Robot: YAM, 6 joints.
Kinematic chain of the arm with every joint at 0, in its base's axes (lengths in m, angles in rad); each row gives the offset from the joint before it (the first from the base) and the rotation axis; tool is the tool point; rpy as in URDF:
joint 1: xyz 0 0 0.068 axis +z
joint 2: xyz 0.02 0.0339 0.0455 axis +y
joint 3: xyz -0.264 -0.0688 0 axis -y
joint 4: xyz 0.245 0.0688 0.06 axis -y
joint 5: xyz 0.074 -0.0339 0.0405 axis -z
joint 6: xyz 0.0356 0 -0.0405 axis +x
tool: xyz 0 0 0 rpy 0 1.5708 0
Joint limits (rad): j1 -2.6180..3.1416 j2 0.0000..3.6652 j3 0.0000..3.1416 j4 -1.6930..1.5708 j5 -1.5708..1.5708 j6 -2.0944..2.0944
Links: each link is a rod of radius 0.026 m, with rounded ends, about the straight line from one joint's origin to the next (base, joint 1, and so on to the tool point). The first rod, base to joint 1, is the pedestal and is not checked.
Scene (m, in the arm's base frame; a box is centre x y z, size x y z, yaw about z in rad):
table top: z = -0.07
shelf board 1: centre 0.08 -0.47 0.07 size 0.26 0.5 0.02 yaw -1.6
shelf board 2: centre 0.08 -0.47 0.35 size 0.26 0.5 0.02 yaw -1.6
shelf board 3: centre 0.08 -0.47 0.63 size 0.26 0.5 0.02 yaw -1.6
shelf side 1: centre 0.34 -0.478 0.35 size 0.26 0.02 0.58 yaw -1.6
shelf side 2: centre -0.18 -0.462 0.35 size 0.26 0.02 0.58 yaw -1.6
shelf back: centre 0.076 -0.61 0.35 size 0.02 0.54 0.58 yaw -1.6
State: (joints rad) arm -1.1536 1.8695 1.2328 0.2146 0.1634 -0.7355
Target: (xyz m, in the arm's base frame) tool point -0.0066 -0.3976 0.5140
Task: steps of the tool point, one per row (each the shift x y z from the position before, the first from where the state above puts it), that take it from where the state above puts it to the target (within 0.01 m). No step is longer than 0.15 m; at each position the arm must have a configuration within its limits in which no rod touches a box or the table.
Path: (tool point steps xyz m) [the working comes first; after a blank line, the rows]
Joints at the target: -1.5715 1.7438 1.8643 0.3708 0.1790 -0.7355
Straight joint move there: touches shelf board 2.

1: 0.0138 0.0920 0.0105
2: -0.0085 0.0877 -0.0105
3: -0.0439 -0.0527 0.0955
4: -0.0661 -0.0149 0.0997
5: -0.0666 0.0297 0.0951
6: -0.0014 -0.0714 0.0094
7: -0.0028 -0.0726 -0.0094

